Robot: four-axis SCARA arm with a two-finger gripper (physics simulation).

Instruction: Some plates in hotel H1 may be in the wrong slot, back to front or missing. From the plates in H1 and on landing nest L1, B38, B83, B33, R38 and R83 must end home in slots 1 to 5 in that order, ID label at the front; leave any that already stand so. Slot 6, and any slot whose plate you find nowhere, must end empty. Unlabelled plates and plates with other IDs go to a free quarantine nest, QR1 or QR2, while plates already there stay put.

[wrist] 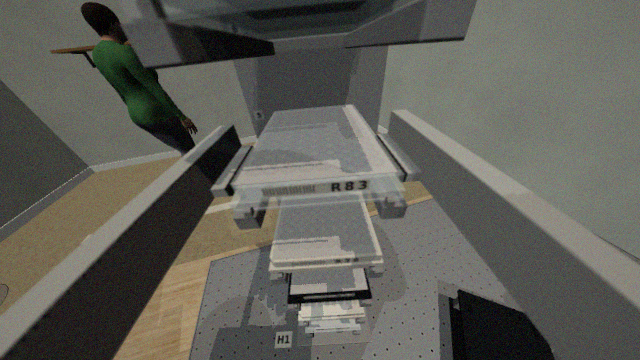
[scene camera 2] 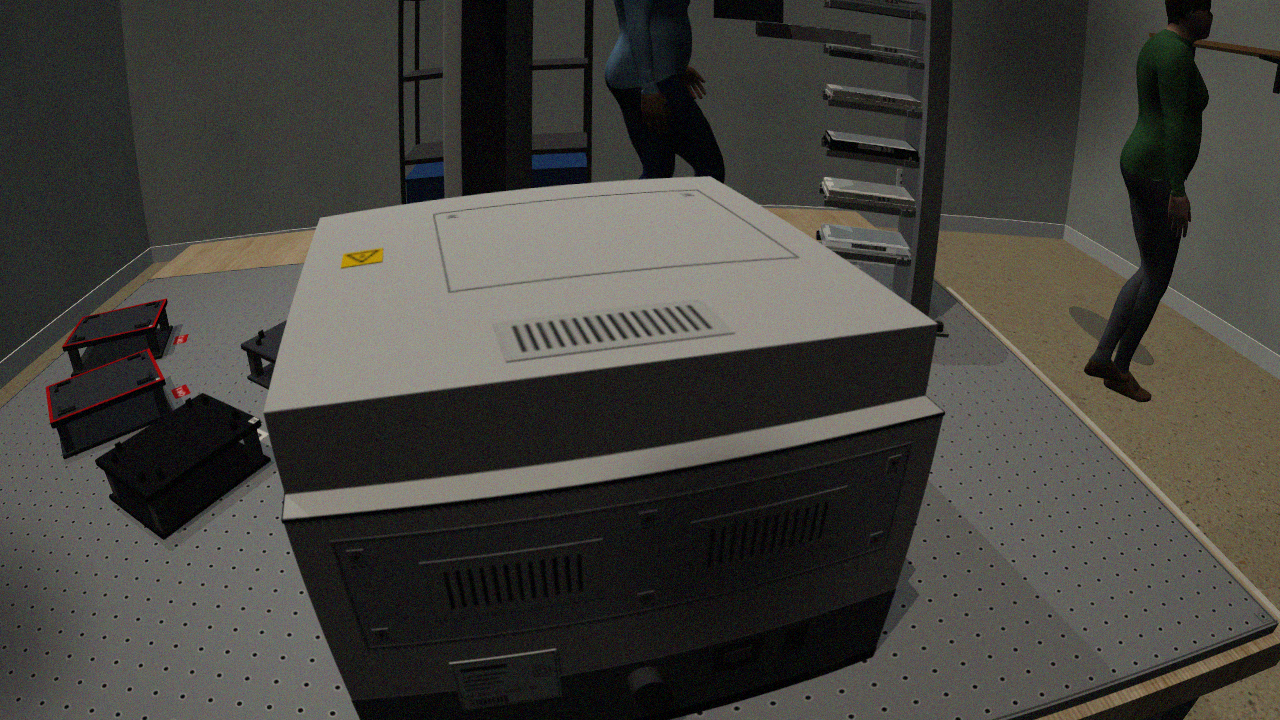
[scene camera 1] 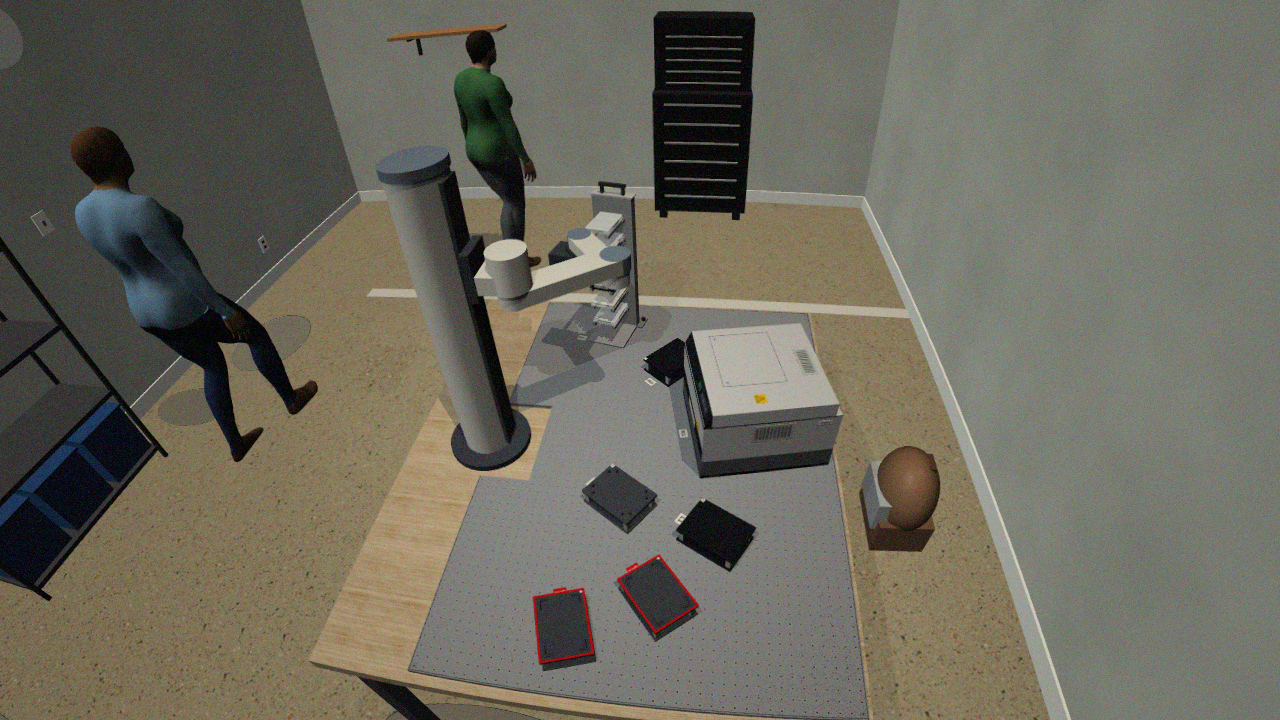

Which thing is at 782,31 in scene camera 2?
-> My gripper.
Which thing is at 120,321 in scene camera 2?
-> A quarantine nest QR2.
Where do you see a hotel H1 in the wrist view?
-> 315,72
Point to a black plate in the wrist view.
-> At 349,284
